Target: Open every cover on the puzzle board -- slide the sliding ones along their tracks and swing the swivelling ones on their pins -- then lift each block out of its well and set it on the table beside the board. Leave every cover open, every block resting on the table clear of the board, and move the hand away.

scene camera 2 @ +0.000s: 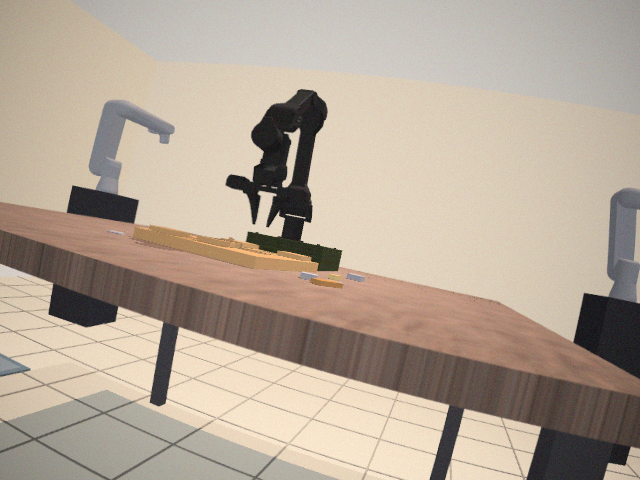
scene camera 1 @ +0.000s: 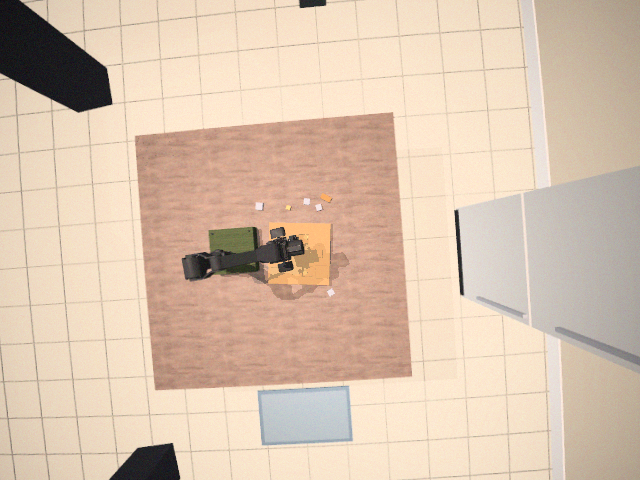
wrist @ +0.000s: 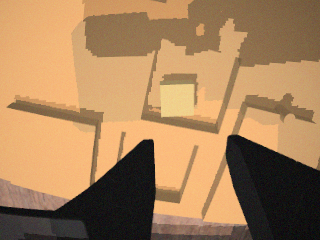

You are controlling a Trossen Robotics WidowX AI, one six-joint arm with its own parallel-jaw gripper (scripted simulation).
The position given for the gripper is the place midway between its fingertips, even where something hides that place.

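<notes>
A yellow block (wrist: 176,96) is in the wrist view, which also shows an orange puzzle board (wrist: 108,67). Scene camera 2 shows the orange puzzle board (scene camera 2: 252,258) too, along with the gripper (scene camera 2: 260,225), and the wrist view has the gripper (wrist: 190,147) as well.
</notes>
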